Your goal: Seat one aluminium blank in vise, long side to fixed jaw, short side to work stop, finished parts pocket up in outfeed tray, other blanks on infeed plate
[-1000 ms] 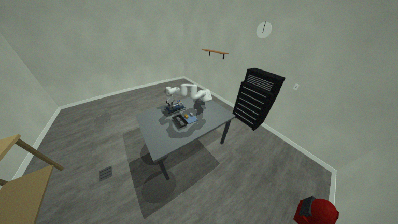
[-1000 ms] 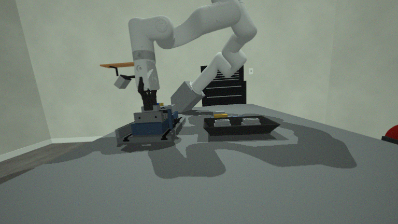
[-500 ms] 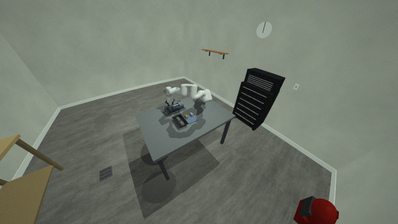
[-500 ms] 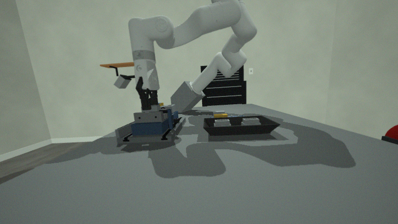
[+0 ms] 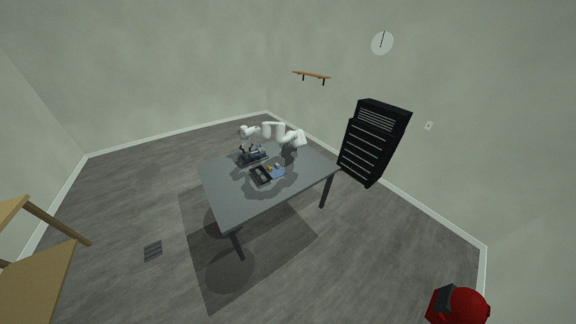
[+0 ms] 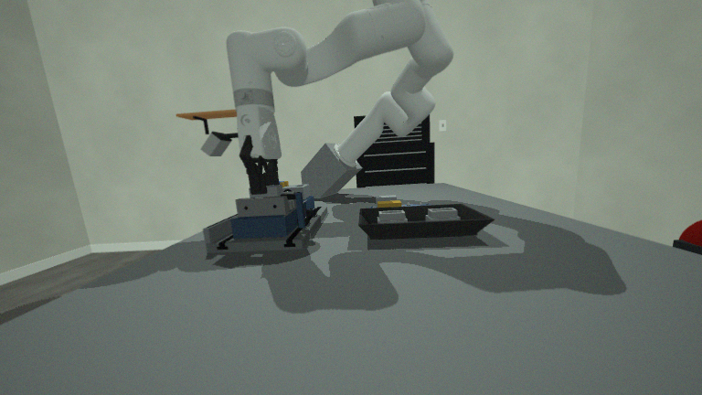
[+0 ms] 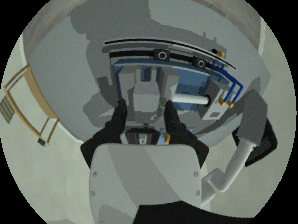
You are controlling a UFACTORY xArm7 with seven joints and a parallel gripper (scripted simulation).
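Right now my hand is 20 mm above the grey aluminium blank. From my hand the other things lie so: vise (70 mm behind, 80 mm below); brass blank (120 mm behind, 270 mm to the left, 100 mm below).
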